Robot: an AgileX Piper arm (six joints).
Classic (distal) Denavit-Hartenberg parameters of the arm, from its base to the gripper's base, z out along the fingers. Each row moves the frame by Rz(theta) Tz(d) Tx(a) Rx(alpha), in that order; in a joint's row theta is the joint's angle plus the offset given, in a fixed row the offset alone. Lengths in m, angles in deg.
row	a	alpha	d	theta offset
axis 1	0	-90	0.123	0
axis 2	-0.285	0	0	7.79
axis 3	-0.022	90	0	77.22
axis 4	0	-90	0.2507	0
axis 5	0	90	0	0
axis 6	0	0	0.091	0
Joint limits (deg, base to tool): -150..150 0..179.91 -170..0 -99.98..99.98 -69.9..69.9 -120..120
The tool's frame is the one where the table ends.
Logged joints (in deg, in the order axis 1, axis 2, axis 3, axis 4, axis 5, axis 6), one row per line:
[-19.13 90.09 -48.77 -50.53 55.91 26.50]
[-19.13 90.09 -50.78 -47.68 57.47 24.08]
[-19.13 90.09 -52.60 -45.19 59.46 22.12]
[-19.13 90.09 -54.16 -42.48 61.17 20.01]
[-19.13 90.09 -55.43 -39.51 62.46 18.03]
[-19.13 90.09 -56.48 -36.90 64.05 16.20]
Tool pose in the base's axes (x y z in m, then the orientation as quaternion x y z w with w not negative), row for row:
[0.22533 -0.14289 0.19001 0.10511 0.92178 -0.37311 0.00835]
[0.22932 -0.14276 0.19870 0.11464 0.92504 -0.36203 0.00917]
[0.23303 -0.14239 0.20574 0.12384 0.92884 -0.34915 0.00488]
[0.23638 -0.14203 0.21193 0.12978 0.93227 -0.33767 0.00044]
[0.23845 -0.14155 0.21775 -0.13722 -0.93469 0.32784 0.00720]
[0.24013 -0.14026 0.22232 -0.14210 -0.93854 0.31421 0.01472]
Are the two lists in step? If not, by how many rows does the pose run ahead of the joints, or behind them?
The pose runs 2 rows behind the joints: the pose in row i belongs to the joints in row i - 2.
